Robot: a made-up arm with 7 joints. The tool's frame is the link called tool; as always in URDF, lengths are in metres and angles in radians. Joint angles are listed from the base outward.
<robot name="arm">
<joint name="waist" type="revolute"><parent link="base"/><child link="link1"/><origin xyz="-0.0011 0.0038 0.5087"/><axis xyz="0 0 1"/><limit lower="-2.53" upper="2.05"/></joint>
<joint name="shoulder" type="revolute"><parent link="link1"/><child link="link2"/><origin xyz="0.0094 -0.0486 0.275" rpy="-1.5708 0 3.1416"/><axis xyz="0 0 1"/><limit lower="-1.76" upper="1.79"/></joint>
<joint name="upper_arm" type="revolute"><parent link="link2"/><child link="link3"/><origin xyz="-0.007 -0.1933 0.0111" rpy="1.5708 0 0"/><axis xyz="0 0 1"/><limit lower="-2.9" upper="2.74"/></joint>
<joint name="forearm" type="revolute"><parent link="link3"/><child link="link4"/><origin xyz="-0.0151 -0.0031 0.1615" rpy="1.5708 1.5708 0"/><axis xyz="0 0 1"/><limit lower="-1.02" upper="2.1"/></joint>
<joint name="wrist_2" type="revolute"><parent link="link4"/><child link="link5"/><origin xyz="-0.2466 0.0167 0.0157" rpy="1.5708 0 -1.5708"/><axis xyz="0 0 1"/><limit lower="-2.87" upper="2.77"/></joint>
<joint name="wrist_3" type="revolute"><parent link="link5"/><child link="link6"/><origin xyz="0.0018 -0.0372 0.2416" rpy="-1.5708 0 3.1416"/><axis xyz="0 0 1"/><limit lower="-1.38" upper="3.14"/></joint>
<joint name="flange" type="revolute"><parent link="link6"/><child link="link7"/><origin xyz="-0.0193 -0.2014 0.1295" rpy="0 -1.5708 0"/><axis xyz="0 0 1"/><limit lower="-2.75" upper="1.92"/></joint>
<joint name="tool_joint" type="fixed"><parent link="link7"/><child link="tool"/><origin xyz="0.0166 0.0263 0.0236" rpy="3.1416 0 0"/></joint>
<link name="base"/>
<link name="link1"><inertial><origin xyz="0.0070 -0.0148 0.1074"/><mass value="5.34"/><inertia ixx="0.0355" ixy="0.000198" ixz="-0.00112" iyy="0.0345" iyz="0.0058" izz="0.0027"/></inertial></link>
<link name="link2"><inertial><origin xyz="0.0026 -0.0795 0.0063"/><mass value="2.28"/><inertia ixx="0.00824" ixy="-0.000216" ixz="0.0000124" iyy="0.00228" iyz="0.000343" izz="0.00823"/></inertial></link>
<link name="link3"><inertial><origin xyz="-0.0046 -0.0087 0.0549"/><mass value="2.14"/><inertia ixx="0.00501" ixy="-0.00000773" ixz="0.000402" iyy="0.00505" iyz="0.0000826" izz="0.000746"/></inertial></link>
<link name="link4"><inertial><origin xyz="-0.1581 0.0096 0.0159"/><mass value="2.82"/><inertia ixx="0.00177" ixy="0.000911" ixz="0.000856" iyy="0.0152" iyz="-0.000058" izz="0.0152"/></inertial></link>
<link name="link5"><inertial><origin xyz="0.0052 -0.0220 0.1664"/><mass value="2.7"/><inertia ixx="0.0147" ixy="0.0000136" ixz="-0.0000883" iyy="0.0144" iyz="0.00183" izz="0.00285"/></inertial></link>
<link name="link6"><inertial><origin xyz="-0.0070 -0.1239 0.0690"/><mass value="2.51"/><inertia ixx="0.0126" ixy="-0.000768" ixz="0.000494" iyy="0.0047" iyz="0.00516" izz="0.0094"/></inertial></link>
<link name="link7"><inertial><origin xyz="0.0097 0.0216 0.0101"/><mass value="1.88"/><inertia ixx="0.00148" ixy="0" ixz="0" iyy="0.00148" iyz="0" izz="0.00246"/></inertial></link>
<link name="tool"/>
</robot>
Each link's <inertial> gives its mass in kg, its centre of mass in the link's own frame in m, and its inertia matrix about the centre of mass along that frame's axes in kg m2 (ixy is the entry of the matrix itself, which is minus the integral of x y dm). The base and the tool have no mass. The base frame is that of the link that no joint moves.
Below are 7 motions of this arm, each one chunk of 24 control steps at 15 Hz.
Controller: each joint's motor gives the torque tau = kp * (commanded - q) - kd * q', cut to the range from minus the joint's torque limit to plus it. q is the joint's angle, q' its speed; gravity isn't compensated. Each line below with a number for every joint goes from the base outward.
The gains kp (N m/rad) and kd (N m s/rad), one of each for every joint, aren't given. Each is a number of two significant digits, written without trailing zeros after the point. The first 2 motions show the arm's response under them.
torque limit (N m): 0.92 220 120 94 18 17 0.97
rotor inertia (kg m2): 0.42 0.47 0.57 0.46 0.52 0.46 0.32
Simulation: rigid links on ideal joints. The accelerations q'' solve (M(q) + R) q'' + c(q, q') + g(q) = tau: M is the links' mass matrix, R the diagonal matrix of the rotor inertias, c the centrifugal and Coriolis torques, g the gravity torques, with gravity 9.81 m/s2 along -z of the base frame. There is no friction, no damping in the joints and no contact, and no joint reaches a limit. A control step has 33 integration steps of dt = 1/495 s. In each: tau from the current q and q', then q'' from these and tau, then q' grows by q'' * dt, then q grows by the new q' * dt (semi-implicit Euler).
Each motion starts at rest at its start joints. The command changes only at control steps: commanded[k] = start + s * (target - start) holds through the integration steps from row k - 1 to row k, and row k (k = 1, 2, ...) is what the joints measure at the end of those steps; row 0 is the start. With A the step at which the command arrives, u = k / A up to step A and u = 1 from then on. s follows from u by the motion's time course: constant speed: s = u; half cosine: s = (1 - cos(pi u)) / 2; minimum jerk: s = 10 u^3 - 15 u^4 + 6 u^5; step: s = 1 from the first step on.
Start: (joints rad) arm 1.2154 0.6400 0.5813 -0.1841 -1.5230 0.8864 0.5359
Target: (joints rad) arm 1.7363 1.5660 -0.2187 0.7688 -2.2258 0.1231 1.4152
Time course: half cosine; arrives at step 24
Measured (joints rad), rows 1 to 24:
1: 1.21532 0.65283 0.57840 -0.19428 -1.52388 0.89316 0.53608
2: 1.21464 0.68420 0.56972 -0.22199 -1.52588 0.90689 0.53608
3: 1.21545 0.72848 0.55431 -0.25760 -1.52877 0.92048 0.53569
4: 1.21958 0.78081 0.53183 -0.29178 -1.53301 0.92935 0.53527
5: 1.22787 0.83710 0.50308 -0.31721 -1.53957 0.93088 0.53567
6: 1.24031 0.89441 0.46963 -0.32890 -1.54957 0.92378 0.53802
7: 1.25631 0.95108 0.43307 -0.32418 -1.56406 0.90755 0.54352
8: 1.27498 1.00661 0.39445 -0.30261 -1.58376 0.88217 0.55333
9: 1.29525 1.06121 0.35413 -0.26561 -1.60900 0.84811 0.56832
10: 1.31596 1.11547 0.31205 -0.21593 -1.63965 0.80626 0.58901
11: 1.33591 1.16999 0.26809 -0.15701 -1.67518 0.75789 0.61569
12: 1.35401 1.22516 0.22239 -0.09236 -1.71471 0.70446 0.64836
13: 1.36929 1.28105 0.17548 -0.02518 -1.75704 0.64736 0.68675
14: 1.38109 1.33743 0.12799 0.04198 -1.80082 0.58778 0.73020
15: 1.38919 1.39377 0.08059 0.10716 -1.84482 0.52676 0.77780
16: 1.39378 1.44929 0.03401 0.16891 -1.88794 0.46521 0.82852
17: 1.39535 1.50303 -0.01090 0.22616 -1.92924 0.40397 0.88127
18: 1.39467 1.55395 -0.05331 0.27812 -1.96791 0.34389 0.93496
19: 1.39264 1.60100 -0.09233 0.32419 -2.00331 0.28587 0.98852
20: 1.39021 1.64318 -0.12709 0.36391 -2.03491 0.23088 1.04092
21: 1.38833 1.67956 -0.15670 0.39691 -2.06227 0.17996 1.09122
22: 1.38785 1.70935 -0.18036 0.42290 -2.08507 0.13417 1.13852
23: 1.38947 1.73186 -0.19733 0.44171 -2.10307 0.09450 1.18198
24: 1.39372 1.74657 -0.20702 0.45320 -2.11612 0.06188 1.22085
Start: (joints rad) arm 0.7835 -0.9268 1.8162 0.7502 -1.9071 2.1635 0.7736
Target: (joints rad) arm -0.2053 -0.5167 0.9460 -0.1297 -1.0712 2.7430 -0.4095
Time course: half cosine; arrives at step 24
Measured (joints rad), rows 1 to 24:
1: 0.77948 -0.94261 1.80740 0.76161 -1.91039 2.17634 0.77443
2: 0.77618 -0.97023 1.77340 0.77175 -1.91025 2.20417 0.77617
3: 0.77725 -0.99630 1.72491 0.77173 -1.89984 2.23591 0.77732
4: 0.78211 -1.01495 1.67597 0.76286 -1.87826 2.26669 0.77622
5: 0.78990 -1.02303 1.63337 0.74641 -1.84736 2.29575 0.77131
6: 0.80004 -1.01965 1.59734 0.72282 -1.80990 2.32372 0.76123
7: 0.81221 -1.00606 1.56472 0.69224 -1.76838 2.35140 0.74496
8: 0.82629 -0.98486 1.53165 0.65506 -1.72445 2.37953 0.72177
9: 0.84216 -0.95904 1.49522 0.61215 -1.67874 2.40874 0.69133
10: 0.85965 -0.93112 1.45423 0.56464 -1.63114 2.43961 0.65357
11: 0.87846 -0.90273 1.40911 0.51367 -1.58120 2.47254 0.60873
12: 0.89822 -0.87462 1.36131 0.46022 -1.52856 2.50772 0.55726
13: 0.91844 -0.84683 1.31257 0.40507 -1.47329 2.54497 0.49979
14: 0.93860 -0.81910 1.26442 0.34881 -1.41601 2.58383 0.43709
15: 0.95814 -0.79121 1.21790 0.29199 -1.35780 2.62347 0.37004
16: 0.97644 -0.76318 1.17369 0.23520 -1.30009 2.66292 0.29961
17: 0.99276 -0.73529 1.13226 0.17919 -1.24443 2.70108 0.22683
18: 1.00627 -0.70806 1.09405 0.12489 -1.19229 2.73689 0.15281
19: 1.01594 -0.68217 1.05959 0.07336 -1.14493 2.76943 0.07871
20: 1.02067 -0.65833 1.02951 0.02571 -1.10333 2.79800 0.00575
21: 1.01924 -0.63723 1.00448 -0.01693 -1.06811 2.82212 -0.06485
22: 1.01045 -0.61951 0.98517 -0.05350 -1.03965 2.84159 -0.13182
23: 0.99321 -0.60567 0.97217 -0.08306 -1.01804 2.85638 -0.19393
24: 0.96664 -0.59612 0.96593 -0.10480 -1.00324 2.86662 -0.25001
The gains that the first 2 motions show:
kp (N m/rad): 16 460 190 150 40 36 5.4
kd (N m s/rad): 4.1 49 13 20 6.9 7.6 2
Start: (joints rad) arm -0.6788 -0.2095 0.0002 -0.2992 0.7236 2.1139 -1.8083
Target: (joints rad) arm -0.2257 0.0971 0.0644 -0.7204 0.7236 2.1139 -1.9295
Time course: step
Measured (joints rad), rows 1 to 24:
1: -0.60502 -0.16229 0.03735 -0.34316 0.74517 2.13641 -1.81284
2: -0.44128 -0.07129 0.06374 -0.45443 0.77544 2.17478 -1.82321
3: -0.28678 0.02272 0.05388 -0.58906 0.78361 2.20348 -1.83686
4: -0.19327 0.10131 0.04525 -0.71852 0.75461 2.20870 -1.85354
5: -0.14967 0.15949 0.04891 -0.82742 0.69299 2.19057 -1.87312
6: -0.13275 0.19692 0.05541 -0.90933 0.61614 2.15972 -1.89483
7: -0.12790 0.21625 0.05791 -0.96345 0.54237 2.12830 -1.91749
8: -0.12990 0.22201 0.05671 -0.99252 0.48475 2.10422 -1.93973
9: -0.13823 0.21903 0.05483 -1.00153 0.44942 2.09007 -1.96022
10: -0.15225 0.21137 0.05375 -0.99644 0.43629 2.08476 -1.97786
11: -0.17003 0.20191 0.05336 -0.98320 0.44091 2.08580 -1.99200
12: -0.18946 0.19250 0.05337 -0.96684 0.45689 2.09078 -2.00246
13: -0.20861 0.18425 0.05353 -0.95095 0.47791 2.09786 -2.00948
14: -0.22594 0.17776 0.05373 -0.93764 0.49896 2.10570 -2.01357
15: -0.24064 0.17322 0.05404 -0.92785 0.51679 2.11331 -2.01536
16: -0.25226 0.17053 0.05440 -0.92164 0.52985 2.11998 -2.01552
17: -0.26062 0.16942 0.05461 -0.91855 0.53788 2.12522 -2.01462
18: -0.26584 0.16951 0.05464 -0.91790 0.54144 2.12882 -2.01318
19: -0.26838 0.17035 0.05462 -0.91893 0.54157 2.13084 -2.01154
20: -0.26885 0.17158 0.05470 -0.92093 0.53946 2.13154 -2.00995
21: -0.26774 0.17288 0.05487 -0.92330 0.53618 2.13127 -2.00856
22: -0.26546 0.17405 0.05507 -0.92559 0.53263 2.13041 -2.00742
23: -0.26233 0.17496 0.05529 -0.92752 0.52940 2.12929 -2.00656
24: -0.25862 0.17557 0.05552 -0.92894 0.52685 2.12818 -2.00594

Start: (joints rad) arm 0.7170 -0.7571 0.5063 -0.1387 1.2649 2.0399 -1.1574
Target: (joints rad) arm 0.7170 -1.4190 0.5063 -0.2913 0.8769 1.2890 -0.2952
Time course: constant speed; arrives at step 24
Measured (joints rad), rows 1 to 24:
1: 0.71413 -0.77917 0.50643 -0.14014 1.26284 2.04778 -1.15650
2: 0.70328 -0.82470 0.50995 -0.12568 1.25971 2.05911 -1.15378
3: 0.68879 -0.88075 0.51594 -0.09733 1.25877 2.06284 -1.14849
4: 0.67488 -0.93915 0.52118 -0.06305 1.26142 2.05570 -1.14001
5: 0.66410 -0.99451 0.52370 -0.03001 1.26663 2.03863 -1.12795
6: 0.65754 -1.04381 0.52364 -0.00305 1.27203 2.01413 -1.11214
7: 0.65529 -1.08600 0.52227 0.01537 1.27519 1.98475 -1.09265
8: 0.65694 -1.12153 0.52082 0.02480 1.27437 1.95244 -1.06967
9: 0.66173 -1.15168 0.52001 0.02628 1.26895 1.91853 -1.04352
10: 0.66877 -1.17813 0.51996 0.02165 1.25917 1.88385 -1.01458
11: 0.67721 -1.20255 0.52049 0.01302 1.24583 1.84893 -0.98330
12: 0.68627 -1.22634 0.52136 0.00242 1.23004 1.81406 -0.95010
13: 0.69530 -1.25050 0.52244 -0.00851 1.21294 1.77942 -0.91545
14: 0.70382 -1.27564 0.52366 -0.01860 1.19557 1.74505 -0.87974
15: 0.71154 -1.30202 0.52497 -0.02723 1.17869 1.71089 -0.84333
16: 0.71834 -1.32960 0.52635 -0.03418 1.16277 1.67683 -0.80654
17: 0.72422 -1.35818 0.52773 -0.03957 1.14800 1.64273 -0.76962
18: 0.72930 -1.38745 0.52906 -0.04371 1.13429 1.60845 -0.73274
19: 0.73369 -1.41709 0.53029 -0.04703 1.12137 1.57392 -0.69606
20: 0.73754 -1.44679 0.53139 -0.04993 1.10892 1.53908 -0.65964
21: 0.74097 -1.47634 0.53234 -0.05279 1.09655 1.50393 -0.62354
22: 0.74406 -1.50557 0.53315 -0.05588 1.08396 1.46849 -0.58777
23: 0.74685 -1.53440 0.53385 -0.05937 1.07092 1.43280 -0.55230
24: 0.74937 -1.56282 0.53445 -0.06335 1.05728 1.39691 -0.51710

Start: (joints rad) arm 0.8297 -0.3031 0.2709 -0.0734 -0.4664 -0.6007 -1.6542
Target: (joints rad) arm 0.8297 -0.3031 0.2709 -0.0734 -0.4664 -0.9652 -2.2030
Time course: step
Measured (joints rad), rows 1 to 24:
1: 0.82603 -0.30846 0.26928 -0.07627 -0.46847 -0.65317 -1.65961
2: 0.81378 -0.31885 0.27007 -0.07196 -0.46985 -0.75472 -1.67515
3: 0.79610 -0.33217 0.27406 -0.05782 -0.46618 -0.86096 -1.70106
4: 0.77708 -0.34710 0.27857 -0.03681 -0.45647 -0.95374 -1.73804
5: 0.76030 -0.36200 0.28176 -0.01278 -0.44211 -1.02745 -1.78666
6: 0.74802 -0.37541 0.28333 0.01090 -0.42542 -1.08222 -1.84344
7: 0.74128 -0.38632 0.28370 0.03182 -0.40879 -1.12061 -1.90273
8: 0.74032 -0.39427 0.28339 0.04855 -0.39415 -1.14597 -1.96041
9: 0.74497 -0.39923 0.28275 0.06051 -0.38270 -1.16155 -2.01369
10: 0.75465 -0.40150 0.28208 0.06784 -0.37491 -1.17013 -2.06092
11: 0.76805 -0.40157 0.28165 0.07118 -0.37044 -1.17385 -2.10133
12: 0.78385 -0.40008 0.28145 0.07137 -0.36871 -1.17442 -2.13478
13: 0.80082 -0.39765 0.28135 0.06931 -0.36904 -1.17313 -2.16158
14: 0.81782 -0.39480 0.28129 0.06588 -0.37076 -1.17091 -2.18234
15: 0.83388 -0.39195 0.28122 0.06185 -0.37329 -1.16840 -2.19783
16: 0.84838 -0.38941 0.28111 0.05777 -0.37620 -1.16603 -2.20885
17: 0.86096 -0.38732 0.28096 0.05406 -0.37915 -1.16405 -2.21622
18: 0.87135 -0.38574 0.28085 0.05098 -0.38186 -1.16254 -2.22069
19: 0.87936 -0.38469 0.28081 0.04866 -0.38410 -1.16151 -2.22297
20: 0.88493 -0.38410 0.28084 0.04712 -0.38576 -1.16090 -2.22364
21: 0.88808 -0.38390 0.28091 0.04629 -0.38680 -1.16063 -2.22321
22: 0.88888 -0.38400 0.28100 0.04606 -0.38728 -1.16063 -2.22209
23: 0.88750 -0.38432 0.28108 0.04626 -0.38732 -1.16082 -2.22057
24: 0.88436 -0.38476 0.28107 0.04671 -0.38713 -1.16114 -2.21889

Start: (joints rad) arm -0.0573 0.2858 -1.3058 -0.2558 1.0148 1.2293 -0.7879
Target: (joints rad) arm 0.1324 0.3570 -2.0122 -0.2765 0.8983 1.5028 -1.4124
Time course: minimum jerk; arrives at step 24
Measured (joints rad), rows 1 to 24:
1: -0.04914 0.29242 -1.30482 -0.26550 1.01231 1.24450 -0.78716
2: -0.03525 0.30869 -1.30318 -0.28381 1.00263 1.27629 -0.78596
3: -0.02180 0.32923 -1.30344 -0.30372 0.98563 1.31221 -0.78572
4: -0.01047 0.34951 -1.30829 -0.32239 0.96400 1.34605 -0.78757
5: -0.00159 0.36665 -1.31993 -0.33838 0.94125 1.37531 -0.79232
6: 0.00466 0.37937 -1.33969 -0.35075 0.92045 1.39960 -0.80045
7: 0.00826 0.38767 -1.36797 -0.35911 0.90359 1.41961 -0.81227
8: 0.00966 0.39231 -1.40446 -0.36370 0.89129 1.43650 -0.82792
9: 0.00939 0.39440 -1.44810 -0.36510 0.88316 1.45152 -0.84748
10: 0.00806 0.39513 -1.49741 -0.36409 0.87819 1.46586 -0.87097
11: 0.00635 0.39553 -1.55066 -0.36155 0.87516 1.48047 -0.89835
12: 0.00494 0.39634 -1.60612 -0.35825 0.87290 1.49599 -0.92948
13: 0.00435 0.39799 -1.66204 -0.35470 0.87056 1.51271 -0.96413
14: 0.00483 0.40057 -1.71681 -0.35114 0.86771 1.53063 -1.00193
15: 0.00625 0.40393 -1.76893 -0.34752 0.86435 1.54945 -1.04234
16: 0.00841 0.40776 -1.81715 -0.34379 0.86075 1.56865 -1.08464
17: 0.01125 0.41169 -1.86042 -0.33998 0.85726 1.58760 -1.12800
18: 0.01483 0.41538 -1.89787 -0.33619 0.85418 1.60563 -1.17145
19: 0.01925 0.41860 -1.92882 -0.33250 0.85176 1.62213 -1.21399
20: 0.02468 0.42122 -1.95288 -0.32907 0.85009 1.63664 -1.25460
21: 0.03132 0.42322 -1.97002 -0.32600 0.84921 1.64883 -1.29237
22: 0.03939 0.42468 -1.98069 -0.32338 0.84906 1.65855 -1.32650
23: 0.04899 0.42572 -1.98582 -0.32118 0.84960 1.66584 -1.35641
24: 0.05964 0.42653 -1.98697 -0.31913 0.85088 1.67098 -1.38174

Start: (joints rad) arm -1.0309 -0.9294 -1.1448 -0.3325 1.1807 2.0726 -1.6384
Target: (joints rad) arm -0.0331 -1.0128 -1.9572 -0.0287 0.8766 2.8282 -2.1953
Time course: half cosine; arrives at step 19
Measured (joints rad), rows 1 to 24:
1: -1.03365 -0.94761 -1.14947 -0.33642 1.17920 2.08810 -1.63924
2: -1.03185 -0.98272 -1.16682 -0.32947 1.18382 2.12201 -1.64089
3: -1.02380 -1.01964 -1.19381 -0.31001 1.19935 2.16323 -1.64284
4: -1.01226 -1.05139 -1.22644 -0.28494 1.22247 2.20730 -1.64538
5: -0.99989 -1.07524 -1.26414 -0.26006 1.24632 2.25334 -1.64934
6: -0.98833 -1.09118 -1.30836 -0.23832 1.26391 2.30159 -1.65590
7: -0.97820 -1.10072 -1.36020 -0.22030 1.27021 2.35215 -1.66629
8: -0.96929 -1.10596 -1.41925 -0.20529 1.26295 2.40480 -1.68156
9: -0.96105 -1.10898 -1.48372 -0.19213 1.24263 2.45902 -1.70243
10: -0.95282 -1.11146 -1.55119 -0.17981 1.21171 2.51420 -1.72917
11: -0.94403 -1.11452 -1.61916 -0.16770 1.17368 2.56966 -1.76163
12: -0.93426 -1.11870 -1.68533 -0.15565 1.13218 2.62460 -1.79925
13: -0.92330 -1.12399 -1.74768 -0.14391 1.09034 2.67806 -1.84114
14: -0.91114 -1.13002 -1.80445 -0.13287 1.05055 2.72891 -1.88619
15: -0.89785 -1.13621 -1.85410 -0.12296 1.01443 2.77591 -1.93313
16: -0.88357 -1.14195 -1.89535 -0.11453 0.98294 2.81784 -1.98059
17: -0.86842 -1.14676 -1.92717 -0.10781 0.95664 2.85360 -2.02716
18: -0.85254 -1.15033 -1.94878 -0.10299 0.93579 2.88234 -2.07148
19: -0.83603 -1.15251 -1.95966 -0.10020 0.92051 2.90348 -2.11225
20: -0.81880 -1.15343 -1.96189 -0.09893 0.91068 2.91744 -2.14840
21: -0.80061 -1.15346 -1.96041 -0.09817 0.90557 2.92589 -2.17932
22: -0.78142 -1.15302 -1.95885 -0.09738 0.90382 2.93069 -2.20491
23: -0.76132 -1.15244 -1.95815 -0.09660 0.90400 2.93323 -2.22540
24: -0.74036 -1.15192 -1.95799 -0.09595 0.90497 2.93441 -2.24128

